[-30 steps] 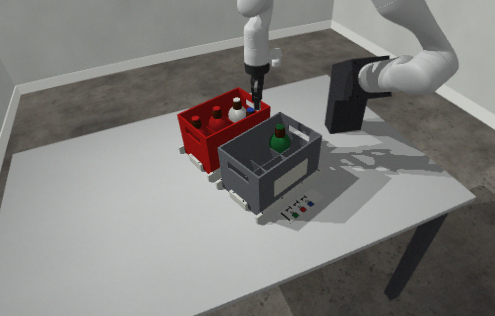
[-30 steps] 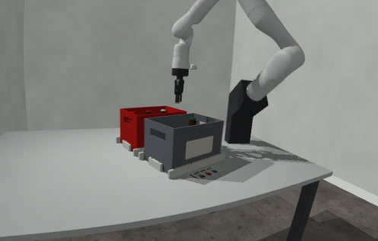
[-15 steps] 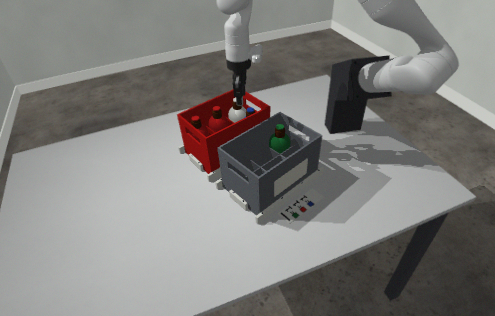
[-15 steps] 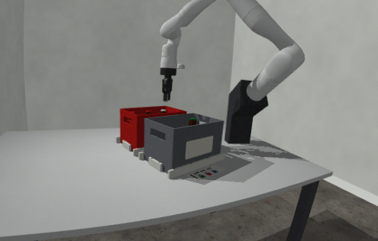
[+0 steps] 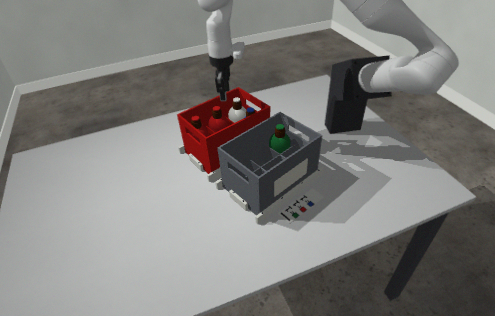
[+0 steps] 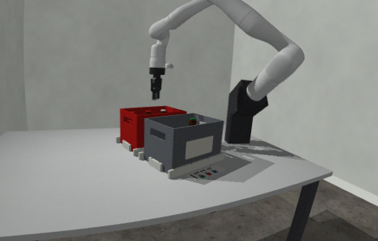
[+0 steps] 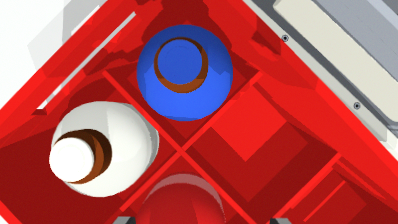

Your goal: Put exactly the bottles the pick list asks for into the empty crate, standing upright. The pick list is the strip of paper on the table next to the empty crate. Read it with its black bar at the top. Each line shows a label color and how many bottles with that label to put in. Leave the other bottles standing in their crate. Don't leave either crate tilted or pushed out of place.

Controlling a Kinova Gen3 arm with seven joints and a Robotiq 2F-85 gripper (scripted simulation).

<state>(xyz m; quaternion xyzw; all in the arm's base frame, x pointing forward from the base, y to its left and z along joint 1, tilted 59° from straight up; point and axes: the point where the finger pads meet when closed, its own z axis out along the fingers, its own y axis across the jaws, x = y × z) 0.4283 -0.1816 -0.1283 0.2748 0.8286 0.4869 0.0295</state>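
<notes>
My hand is 10 mm short of the red crate, 10 mm to the right of it and 160 mm above it. The rest, counted from my hand: blue-label bottle (80 mm behind, 30 mm to the left, 150 mm below); then white-label bottle (60 mm behind, 60 mm to the right, 150 mm below); then green-label bottle (130 mm behind, 160 mm to the left, 150 mm below).
</notes>
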